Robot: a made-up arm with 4 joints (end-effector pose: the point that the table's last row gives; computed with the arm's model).
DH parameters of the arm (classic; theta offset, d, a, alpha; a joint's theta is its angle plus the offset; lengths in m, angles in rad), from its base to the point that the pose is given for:
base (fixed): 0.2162 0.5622 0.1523 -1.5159
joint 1: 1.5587 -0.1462 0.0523 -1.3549
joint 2: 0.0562 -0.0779 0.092 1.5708
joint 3: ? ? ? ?
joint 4: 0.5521 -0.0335 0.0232 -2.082
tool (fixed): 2.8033 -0.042 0 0
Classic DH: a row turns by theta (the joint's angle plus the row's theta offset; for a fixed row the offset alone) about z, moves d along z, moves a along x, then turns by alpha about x.
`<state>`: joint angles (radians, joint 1 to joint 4).
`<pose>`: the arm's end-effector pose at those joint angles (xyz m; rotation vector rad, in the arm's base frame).
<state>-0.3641 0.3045 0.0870 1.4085</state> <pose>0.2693 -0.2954 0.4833 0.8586 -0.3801 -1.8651</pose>
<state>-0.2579 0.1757 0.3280 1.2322</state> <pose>0.2688 -0.2948 0.4532 0.4810 -0.2202 -1.9596</pose>
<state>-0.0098 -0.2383 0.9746 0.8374</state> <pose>0.2423 -0.2741 0.3708 -0.3356 0.3769 -1.6963</pose>
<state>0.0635 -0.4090 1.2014 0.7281</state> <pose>0.2280 -0.2578 0.3439 -0.4933 0.6107 -1.4698</pose>
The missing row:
joint 3: 0 -0.21 -0.028 1.5708
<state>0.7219 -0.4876 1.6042 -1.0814</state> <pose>0.1212 -0.3302 0.3284 -0.5593 0.2541 0.3112</pose>
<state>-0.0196 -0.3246 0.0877 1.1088</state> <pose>0.2482 -0.2492 0.3519 0.7017 0.0998 -1.9362</pose>
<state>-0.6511 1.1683 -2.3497 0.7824</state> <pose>0.2044 -0.2851 0.6618 1.5735 -2.1035 0.9746</pose>
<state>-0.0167 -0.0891 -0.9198 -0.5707</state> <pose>0.2484 -0.3437 0.3816 -0.0454 -2.2941 -1.5628</pose>
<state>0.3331 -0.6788 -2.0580 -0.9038</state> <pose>0.1526 -0.2539 0.2592 0.3095 1.8121 1.7970</pose>
